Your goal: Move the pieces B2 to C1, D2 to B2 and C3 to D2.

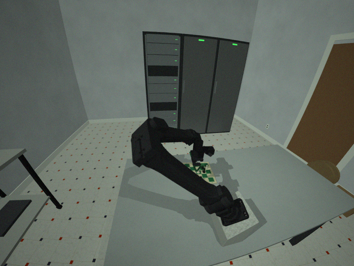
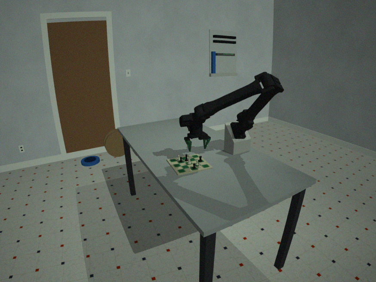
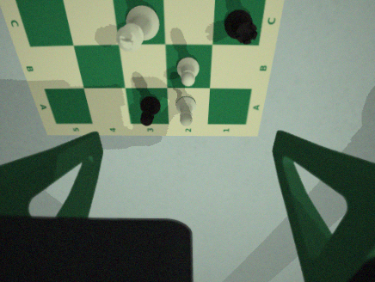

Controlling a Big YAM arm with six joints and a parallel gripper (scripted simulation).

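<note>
Now: the tall white piece 8 cm below my hand, 4 cm to the right of it and 4 cm ahead of it. The rest, counted from my hand: chessboard 11 cm below, 4 cm to the right, 4 cm ahead.
</note>
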